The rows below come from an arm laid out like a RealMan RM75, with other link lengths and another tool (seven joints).
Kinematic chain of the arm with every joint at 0, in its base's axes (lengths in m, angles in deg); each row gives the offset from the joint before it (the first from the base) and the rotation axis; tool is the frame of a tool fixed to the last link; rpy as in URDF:
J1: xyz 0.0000 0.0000 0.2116 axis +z
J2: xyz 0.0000 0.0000 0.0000 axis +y
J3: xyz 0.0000 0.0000 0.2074 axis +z
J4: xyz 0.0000 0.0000 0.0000 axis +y
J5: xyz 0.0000 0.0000 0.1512 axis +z
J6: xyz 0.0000 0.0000 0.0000 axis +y
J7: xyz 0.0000 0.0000 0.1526 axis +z
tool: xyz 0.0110 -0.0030 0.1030 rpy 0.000 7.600 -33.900
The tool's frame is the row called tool.
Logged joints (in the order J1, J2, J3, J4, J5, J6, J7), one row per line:
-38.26 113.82 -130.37 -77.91 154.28 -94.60 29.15
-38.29 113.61 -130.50 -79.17 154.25 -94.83 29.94
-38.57 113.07 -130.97 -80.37 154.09 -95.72 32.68
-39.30 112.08 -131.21 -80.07 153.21 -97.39 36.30
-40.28 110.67 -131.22 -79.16 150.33 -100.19 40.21
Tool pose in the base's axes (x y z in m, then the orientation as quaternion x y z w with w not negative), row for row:
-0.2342 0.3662 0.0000 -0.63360 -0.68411 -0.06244 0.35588
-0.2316 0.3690 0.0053 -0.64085 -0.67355 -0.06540 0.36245
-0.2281 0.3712 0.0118 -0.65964 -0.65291 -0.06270 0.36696
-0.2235 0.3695 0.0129 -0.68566 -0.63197 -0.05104 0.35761
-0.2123 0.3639 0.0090 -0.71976 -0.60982 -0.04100 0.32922
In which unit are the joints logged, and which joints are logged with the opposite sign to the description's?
The joints are logged in degrees. Opposite sign: J2.
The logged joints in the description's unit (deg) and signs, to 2 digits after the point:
-38.26 -113.82 -130.37 -77.91 154.28 -94.60 29.15
-38.29 -113.61 -130.50 -79.17 154.25 -94.83 29.94
-38.57 -113.07 -130.97 -80.37 154.09 -95.72 32.68
-39.30 -112.08 -131.21 -80.07 153.21 -97.39 36.30
-40.28 -110.67 -131.22 -79.16 150.33 -100.19 40.21

